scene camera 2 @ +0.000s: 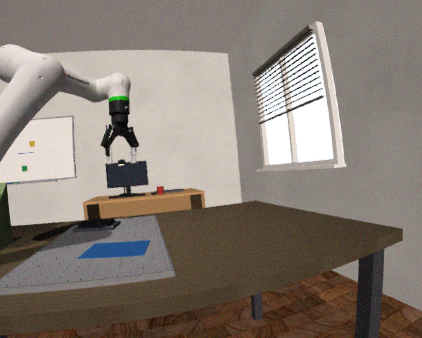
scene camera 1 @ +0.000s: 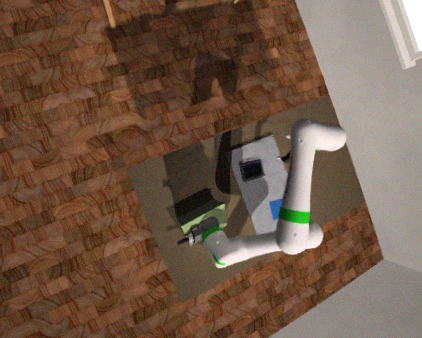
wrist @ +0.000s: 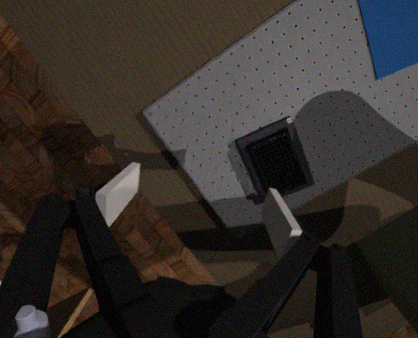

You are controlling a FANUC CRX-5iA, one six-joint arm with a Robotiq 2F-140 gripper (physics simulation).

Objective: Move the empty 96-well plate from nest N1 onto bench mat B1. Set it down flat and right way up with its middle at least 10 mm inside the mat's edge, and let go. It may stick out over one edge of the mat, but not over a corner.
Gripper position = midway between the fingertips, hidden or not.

I see my gripper (scene camera 2: 122, 163), a black 96-well plate (wrist: 275, 157) and a blue bench mat B1 (scene camera 2: 134, 248).
My gripper shows as well in the wrist view (wrist: 202, 189).
